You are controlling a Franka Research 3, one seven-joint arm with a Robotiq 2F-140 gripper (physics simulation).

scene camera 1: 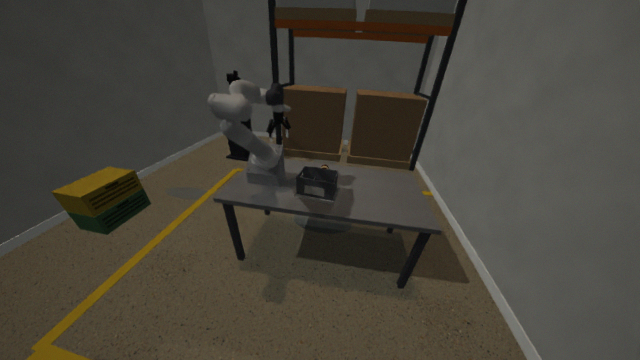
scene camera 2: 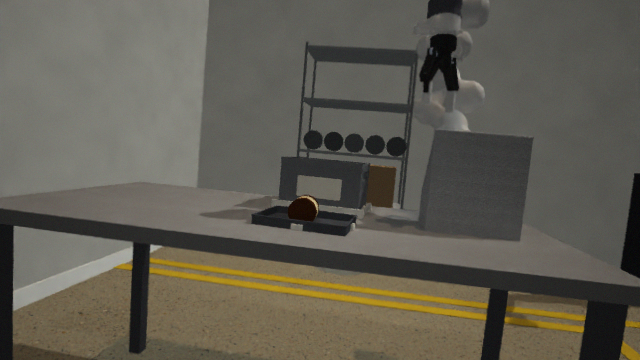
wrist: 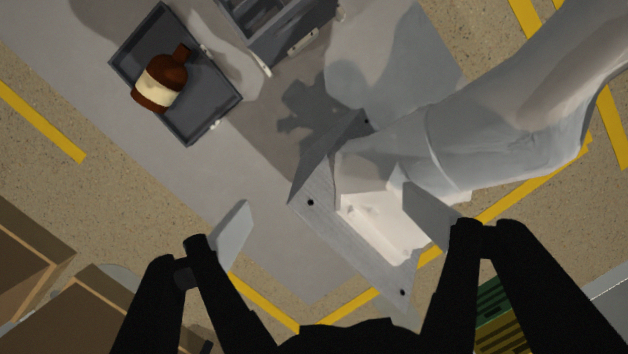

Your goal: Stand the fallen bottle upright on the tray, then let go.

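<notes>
A brown bottle (scene camera 2: 303,209) (wrist: 161,83) with a cream label lies on its side on the dark tray (wrist: 207,111) (scene camera 2: 327,226). In the wrist view its neck points to the upper right and its base reaches over the tray's lower left rim. In scene camera 1 a small part of the bottle (scene camera 1: 324,167) shows behind the grey bin. My gripper (scene camera 1: 279,135) (scene camera 2: 438,96) (wrist: 326,204) is open and empty. It hangs high above the table, near the arm's base and well to the side of the tray.
A grey open bin (scene camera 1: 317,183) (scene camera 2: 320,182) (wrist: 280,42) stands right beside the tray on the table (scene camera 1: 390,200) (scene camera 2: 150,215). The arm's grey base block (scene camera 2: 477,185) (scene camera 1: 265,175) stands at the table's end. Large boxes (scene camera 1: 387,127) stand behind the table in scene camera 1.
</notes>
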